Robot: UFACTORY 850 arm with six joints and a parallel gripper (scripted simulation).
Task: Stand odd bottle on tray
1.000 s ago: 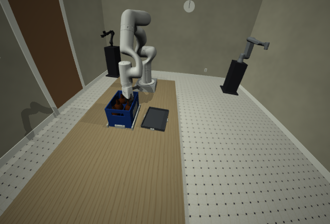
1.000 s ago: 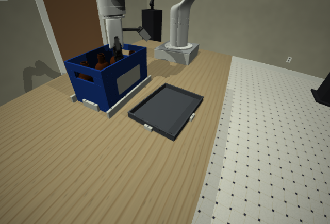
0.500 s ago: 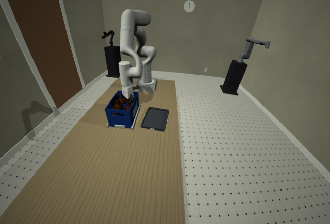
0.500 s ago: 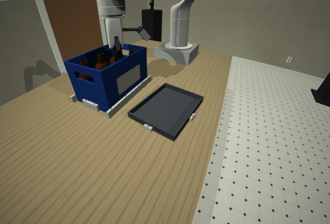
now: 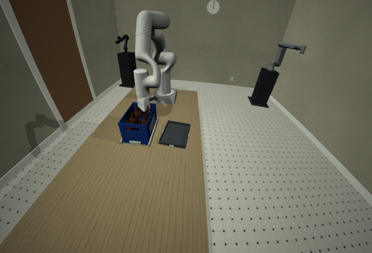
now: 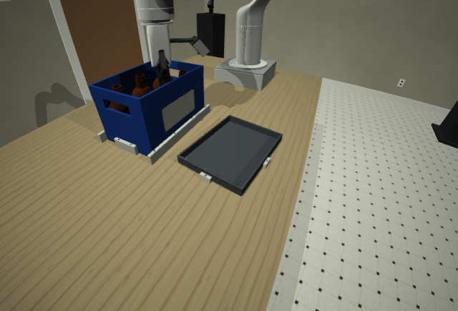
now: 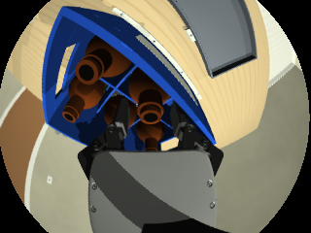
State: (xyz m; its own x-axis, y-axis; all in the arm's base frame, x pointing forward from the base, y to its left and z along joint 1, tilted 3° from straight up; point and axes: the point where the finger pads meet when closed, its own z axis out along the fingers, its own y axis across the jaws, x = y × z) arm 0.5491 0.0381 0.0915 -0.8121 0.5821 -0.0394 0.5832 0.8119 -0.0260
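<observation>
The bottle is 70 mm below my hand. Round my hand: dark grey tray 220 mm to the left, 150 mm below, 30 mm behind; blue crate 80 mm below, 40 mm to the right, 10 mm ahead.
</observation>
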